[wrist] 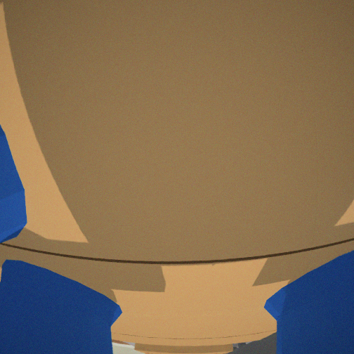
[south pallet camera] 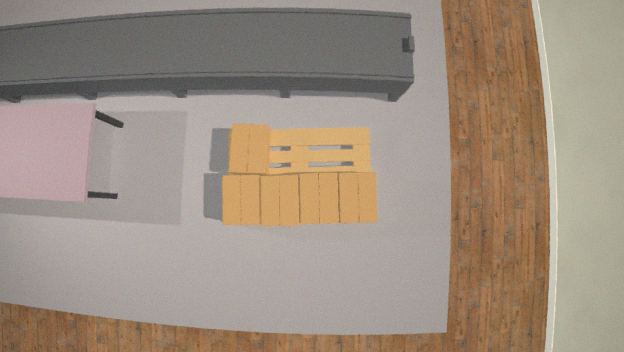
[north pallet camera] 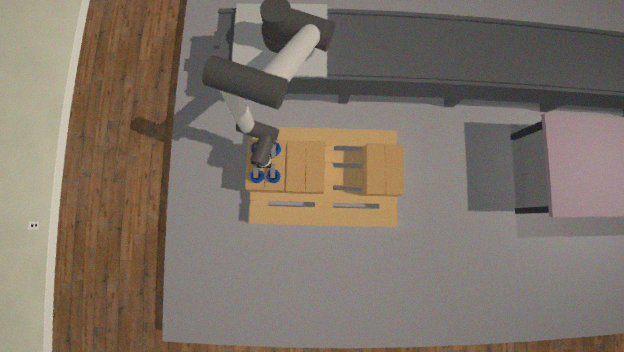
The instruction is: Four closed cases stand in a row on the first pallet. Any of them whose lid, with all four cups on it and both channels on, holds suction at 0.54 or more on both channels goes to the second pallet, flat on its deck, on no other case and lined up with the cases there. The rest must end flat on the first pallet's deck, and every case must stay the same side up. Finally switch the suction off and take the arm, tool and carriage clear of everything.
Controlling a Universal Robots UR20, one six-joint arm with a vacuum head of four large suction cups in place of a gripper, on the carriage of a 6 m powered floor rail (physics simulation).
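Places are measured from the arm's base along level axes (x up, y left, z back), in millimetres.
Pixels of known places: arm's base, origin of its link: [north pallet camera: 280, 38].
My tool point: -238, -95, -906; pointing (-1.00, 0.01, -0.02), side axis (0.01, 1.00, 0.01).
Ahead of a thing's pixels: the offset from my tool point to its top centre, as dx, dy, dz. Level surfaces: height alone.
My suction head [north pallet camera: 265, 162] is over the left end case @(+26, -2, -14) [north pallet camera: 265, 186] of the row on the first pallet [north pallet camera: 320, 217]. Its blue cups stand on that case's lid, which fills much of the wrist view [wrist: 175, 150]. Whether they hold by suction cannot be told. The case looks level and low beside its neighbour. The second case @(+13, +301, -19) [north pallet camera: 315, 167] stands close to its right. A third case @(+13, +906, -28) [north pallet camera: 375, 170] stands at the pallet's right end, across a gap with bare slats. On the second pallet [south pallet camera: 320, 136], several cases [south pallet camera: 280, 200] form a front row, and one case [south pallet camera: 259, 150] stands at the back left.
The arm's white carriage [north pallet camera: 312, 65] is at the left end of the dark rail [north pallet camera: 450, 55] [south pallet camera: 225, 45], behind the pallets. A pink table @(dx +198) [north pallet camera: 585, 165] [south pallet camera: 45, 150] stands between the two pallets. Bare deck slats show right of the back case on the second pallet.
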